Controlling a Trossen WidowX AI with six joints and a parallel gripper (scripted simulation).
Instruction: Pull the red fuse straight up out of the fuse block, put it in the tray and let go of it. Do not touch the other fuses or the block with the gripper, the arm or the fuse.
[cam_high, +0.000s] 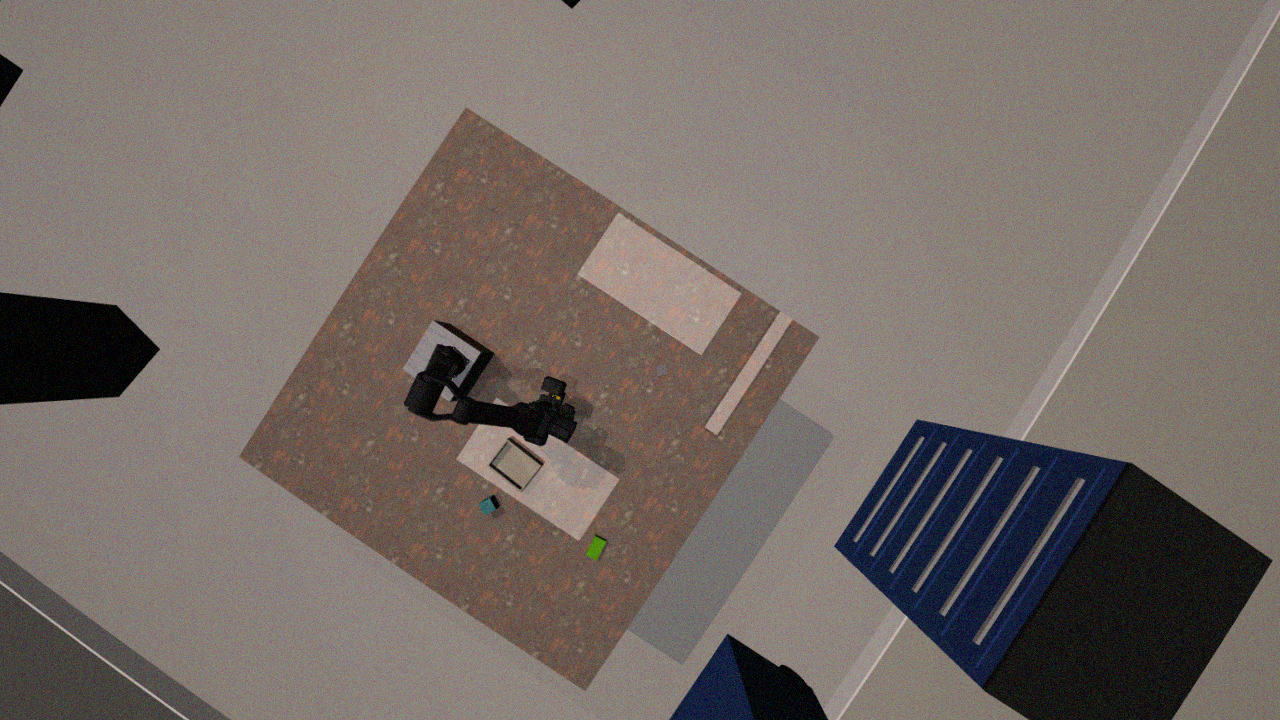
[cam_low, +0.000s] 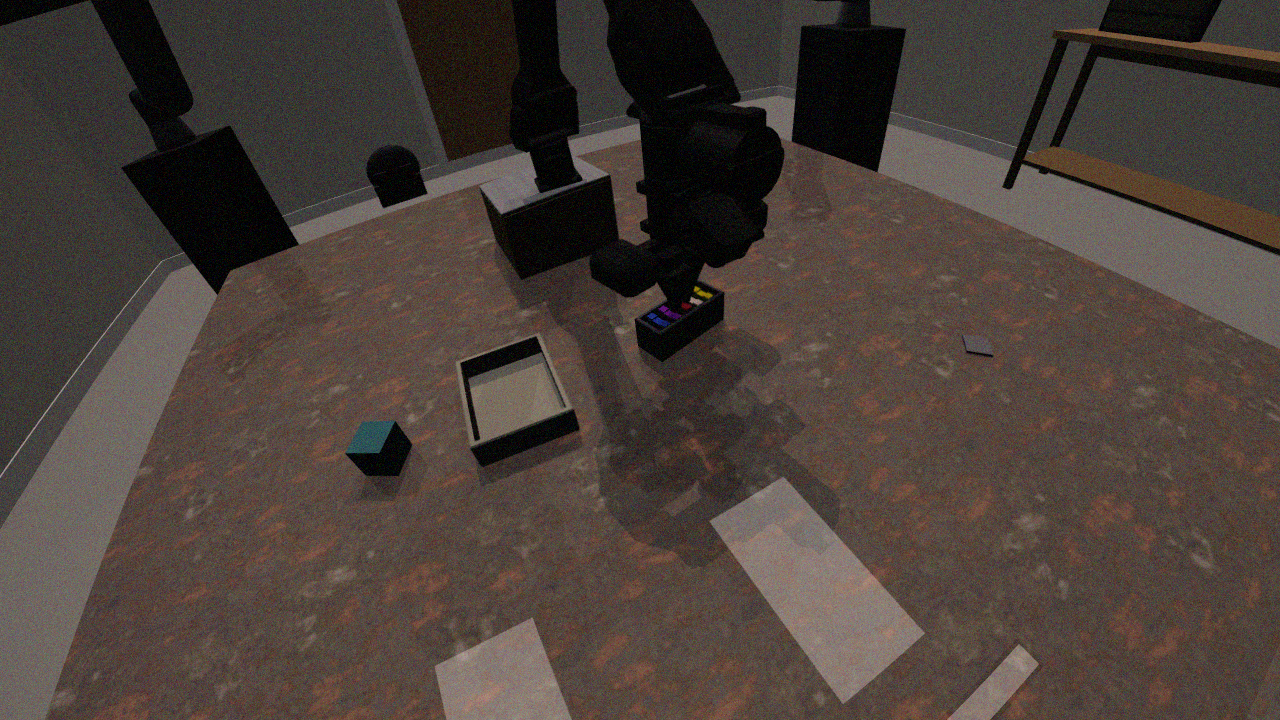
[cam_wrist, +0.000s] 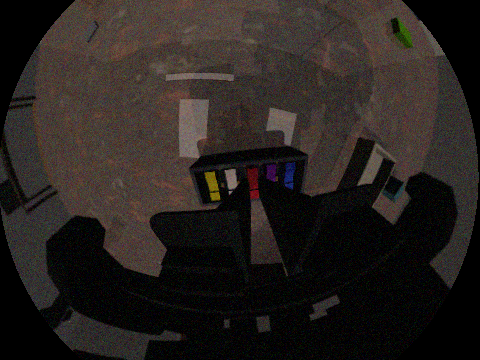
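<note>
Now: gripper tip 3 cm short of the tray, 20 cm to the left of it and 4 cm above it. The rest, counted from my gripper tip: teal cube 6 cm ahead, 35 cm to the right, 2 cm below; then grey tile 17 cm ahead, 30 cm to the left, 4 cm below; then red fuse 1 cm below.
</note>
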